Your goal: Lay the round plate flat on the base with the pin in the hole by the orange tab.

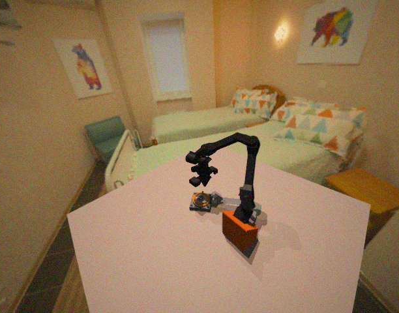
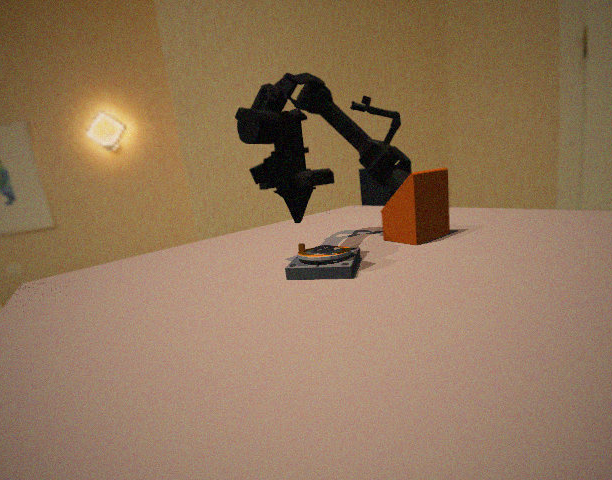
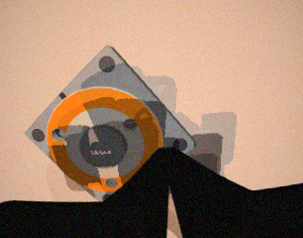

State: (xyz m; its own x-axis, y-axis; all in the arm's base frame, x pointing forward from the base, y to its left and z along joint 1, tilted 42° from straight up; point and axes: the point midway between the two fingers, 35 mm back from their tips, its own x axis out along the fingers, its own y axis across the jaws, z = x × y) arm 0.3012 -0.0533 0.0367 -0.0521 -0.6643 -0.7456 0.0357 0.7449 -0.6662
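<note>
Now: the round plate 5 cm below my gripper tip and 3 cm to the left of it. Also, from my gripper tip: base (7 cm below, 5 cm to the left, 2 cm behind).
</note>
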